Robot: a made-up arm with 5 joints.
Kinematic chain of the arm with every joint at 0, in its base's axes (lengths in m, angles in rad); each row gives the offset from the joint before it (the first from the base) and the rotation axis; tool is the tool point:
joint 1: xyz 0 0 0.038 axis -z
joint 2: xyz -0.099 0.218 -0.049 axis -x
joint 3: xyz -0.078 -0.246 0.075 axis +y
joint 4: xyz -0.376 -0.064 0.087 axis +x
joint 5: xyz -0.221 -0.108 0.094 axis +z
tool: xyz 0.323 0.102 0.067
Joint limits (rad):
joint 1: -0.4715..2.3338
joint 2: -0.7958..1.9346
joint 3: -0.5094..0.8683
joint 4: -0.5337..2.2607
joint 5: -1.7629..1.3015
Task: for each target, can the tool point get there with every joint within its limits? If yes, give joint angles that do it. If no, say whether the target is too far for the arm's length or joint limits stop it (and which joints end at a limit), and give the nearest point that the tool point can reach.
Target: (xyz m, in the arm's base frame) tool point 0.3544 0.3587 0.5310
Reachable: yes | joints 1.6331 0.4412 0.6236 0.0521 0.7680
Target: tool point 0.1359 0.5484 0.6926
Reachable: yes | joints 1.5192 1.5297 -0.3912 0.5202 -1.1594
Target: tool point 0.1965 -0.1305 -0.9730
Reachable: no: joint limits stop it (at a limit: joint 1, joint 2, joint 3) | nearest point 0.4142 0.1795 -0.6584 | short by 0.492 m
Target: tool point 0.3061 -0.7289 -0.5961
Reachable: no: joint limits stop it (at a limit: joint 1, joint 2, joint 3) | nearest point 0.0117 -0.6951 -0.1845 | short by 0.507 m
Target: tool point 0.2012 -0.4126 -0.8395
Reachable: no: joint limits stop it (at a limit: joint 1, joint 3) | nearest point -0.2879 -0.3885 -0.5413 | short by 0.573 m
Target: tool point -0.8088 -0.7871 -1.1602
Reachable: no: too far | nearest point -0.5192 -0.5053 -0.6754 | short by 0.631 m
